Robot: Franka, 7 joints.
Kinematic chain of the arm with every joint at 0, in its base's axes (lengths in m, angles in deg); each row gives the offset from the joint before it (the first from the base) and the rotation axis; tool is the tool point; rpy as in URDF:
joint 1: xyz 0 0 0.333 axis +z
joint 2: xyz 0 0 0 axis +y
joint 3: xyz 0 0 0.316 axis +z
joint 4: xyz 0.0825 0 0 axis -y
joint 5: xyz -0.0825 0 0.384 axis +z
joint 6: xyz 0 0 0 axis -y
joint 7: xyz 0.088 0 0 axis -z
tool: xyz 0 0 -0.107 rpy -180 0 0
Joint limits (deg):
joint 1: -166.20..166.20
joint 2: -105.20..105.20
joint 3: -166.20..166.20
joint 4: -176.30..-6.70
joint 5: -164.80..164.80
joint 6: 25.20..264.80
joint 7: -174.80..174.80
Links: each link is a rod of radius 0.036 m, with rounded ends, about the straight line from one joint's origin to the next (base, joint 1, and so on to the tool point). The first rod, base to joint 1, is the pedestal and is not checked.
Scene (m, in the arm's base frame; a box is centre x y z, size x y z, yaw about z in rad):
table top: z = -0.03
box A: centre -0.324 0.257 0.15 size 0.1 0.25 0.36 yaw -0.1
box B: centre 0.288 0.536 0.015 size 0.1 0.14 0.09 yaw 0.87
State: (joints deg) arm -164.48 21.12 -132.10 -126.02 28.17 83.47 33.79
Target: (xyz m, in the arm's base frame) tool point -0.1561 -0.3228 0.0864
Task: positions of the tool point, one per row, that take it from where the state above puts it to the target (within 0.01 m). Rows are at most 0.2 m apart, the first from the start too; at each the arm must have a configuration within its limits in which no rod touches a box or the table.
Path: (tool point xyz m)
1: -0.0482 0.4520 0.4428
2: -0.2284 0.4202 0.4320
3: -0.3885 0.3161 0.4229
4: -0.4685 0.1512 0.3606
5: -0.4753 -0.0206 0.2892
6: -0.4139 -0.1707 0.2150
7: -0.3000 -0.2759 0.1452
8: -0.1561 -0.3228 0.0864

